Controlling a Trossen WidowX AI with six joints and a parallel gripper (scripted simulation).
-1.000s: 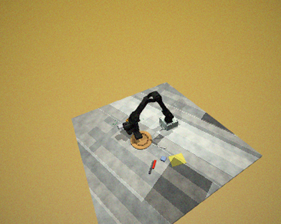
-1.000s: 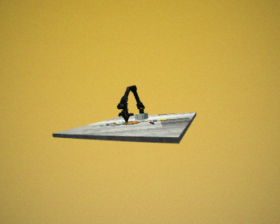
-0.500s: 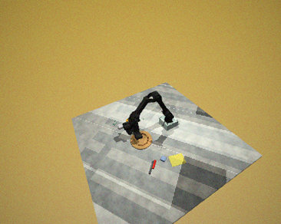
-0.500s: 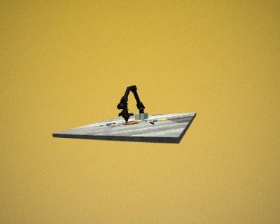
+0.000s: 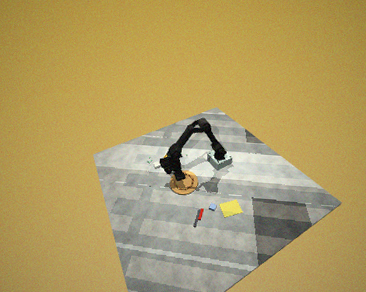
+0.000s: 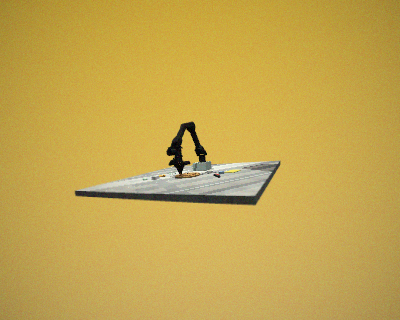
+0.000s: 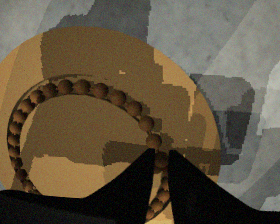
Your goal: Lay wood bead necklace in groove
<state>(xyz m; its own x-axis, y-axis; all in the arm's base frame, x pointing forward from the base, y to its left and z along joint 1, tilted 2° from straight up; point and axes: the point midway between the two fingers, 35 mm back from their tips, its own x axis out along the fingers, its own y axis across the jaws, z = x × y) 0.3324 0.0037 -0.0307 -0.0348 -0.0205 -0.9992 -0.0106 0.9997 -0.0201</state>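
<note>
Right now my gripper tip is 6 cm to the right of the round bead board, 3 cm past it and 1 cm above it. The rest, counted from my gripper tip: thin grey stick: 18 cm to the left, 15 cm behind, 2 cm below; then red-handled tool: 33 cm to the left, 3 cm behind, 2 cm below; then grey piece: 17 cm to the right, 12 cm ahead, 1 cm below.
</note>
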